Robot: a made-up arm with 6 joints.
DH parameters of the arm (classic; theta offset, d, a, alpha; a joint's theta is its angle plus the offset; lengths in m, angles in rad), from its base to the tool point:
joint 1: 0 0.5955 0.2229 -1.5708
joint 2: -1.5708 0 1.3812 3.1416
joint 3: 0 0 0.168 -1.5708
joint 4: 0 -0.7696 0 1.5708
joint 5: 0 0 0 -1.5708
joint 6: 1.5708 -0.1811 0 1.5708
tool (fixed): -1.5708 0 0 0
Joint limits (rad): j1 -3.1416..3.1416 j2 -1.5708..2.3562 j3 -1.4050..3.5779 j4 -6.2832..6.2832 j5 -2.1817..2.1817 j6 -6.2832..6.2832
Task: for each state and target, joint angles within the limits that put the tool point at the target. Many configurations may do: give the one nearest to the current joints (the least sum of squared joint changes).
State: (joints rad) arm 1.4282 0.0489 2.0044 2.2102 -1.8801 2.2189
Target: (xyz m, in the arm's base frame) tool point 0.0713 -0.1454 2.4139
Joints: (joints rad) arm 1.2805 0.1771 2.2596 2.3895 -2.0473 2.2189
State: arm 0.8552 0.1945 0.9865 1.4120 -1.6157 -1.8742
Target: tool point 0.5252 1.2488 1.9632
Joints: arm 1.2950 0.2774 0.1935 1.1883 -1.7490 -1.8742
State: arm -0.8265 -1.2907 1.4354 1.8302 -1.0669 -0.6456
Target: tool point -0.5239 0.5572 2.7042
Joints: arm -0.9314 -0.4584 1.3010 1.9372 -0.5467 -0.6456
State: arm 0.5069 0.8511 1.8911 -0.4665 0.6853 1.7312
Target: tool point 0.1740 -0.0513 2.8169
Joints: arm 0.1472 0.2129 1.8765 -0.6526 0.7663 1.7312
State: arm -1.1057 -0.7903 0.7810 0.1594 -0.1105 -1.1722
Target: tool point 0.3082 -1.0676 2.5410
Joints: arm -1.2863 0.0834 0.5667 0.1627 -0.1315 -1.1722
